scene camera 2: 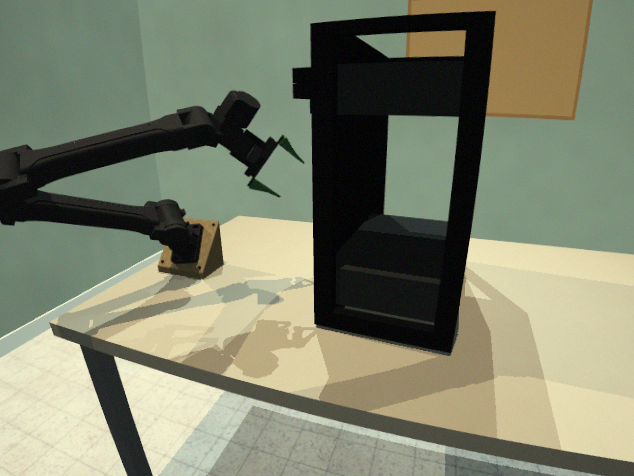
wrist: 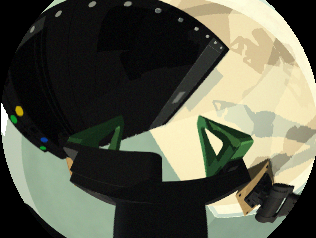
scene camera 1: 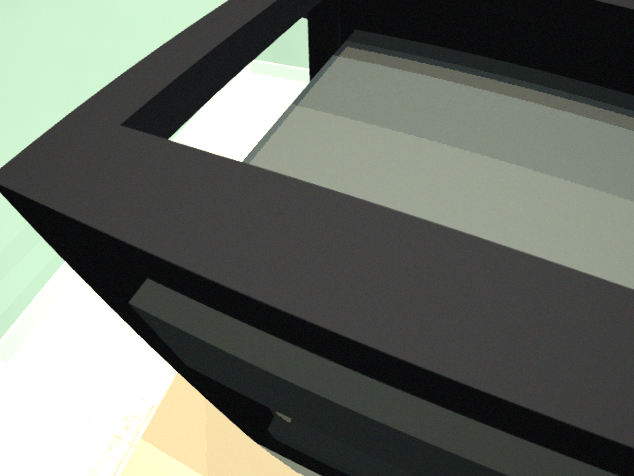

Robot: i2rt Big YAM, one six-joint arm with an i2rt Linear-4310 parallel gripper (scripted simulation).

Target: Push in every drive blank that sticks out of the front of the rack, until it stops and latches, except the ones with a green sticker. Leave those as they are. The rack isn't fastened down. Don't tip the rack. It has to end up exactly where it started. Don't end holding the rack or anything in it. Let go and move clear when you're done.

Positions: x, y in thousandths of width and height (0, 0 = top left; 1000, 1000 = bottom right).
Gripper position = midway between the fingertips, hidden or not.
My gripper shows in scene camera 2 (461, 379) and in the wrist view (508, 502).
